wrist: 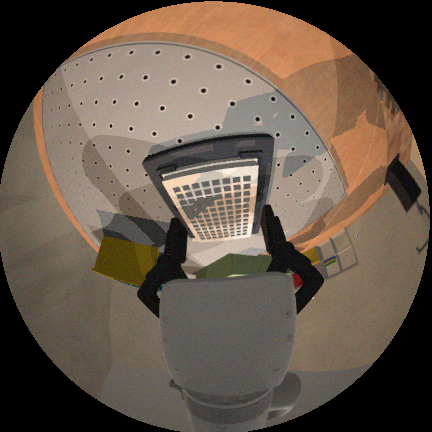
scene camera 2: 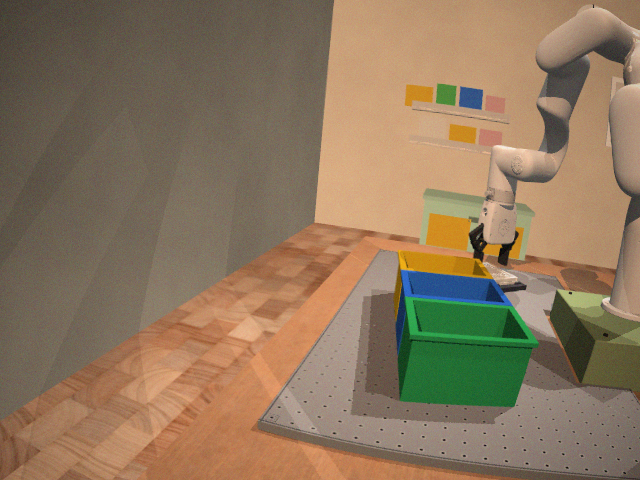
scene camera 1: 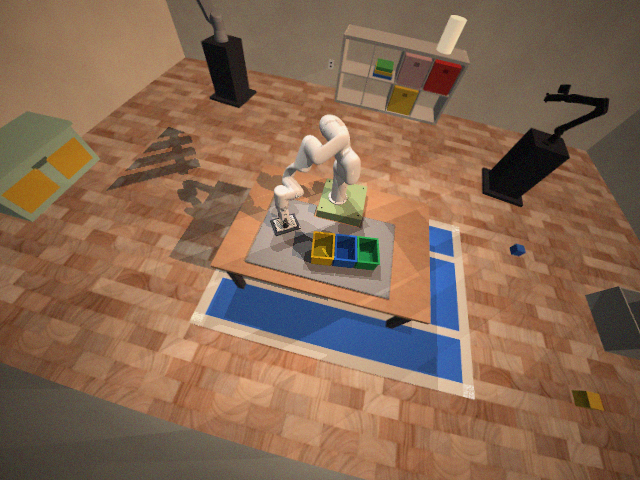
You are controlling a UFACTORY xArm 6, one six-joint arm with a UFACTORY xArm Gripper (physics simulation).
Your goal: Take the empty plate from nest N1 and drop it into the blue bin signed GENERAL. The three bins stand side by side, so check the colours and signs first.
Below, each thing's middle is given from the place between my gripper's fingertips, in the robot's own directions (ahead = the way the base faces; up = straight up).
Scene:
The pale gridded plate (wrist: pixel 216 198) lies 10 mm to the left of my hand and 20 mm below it. From my hand the other things lie so: dark nest (wrist: pixel 226 146) 10 mm behind, 10 mm to the left, 30 mm below.

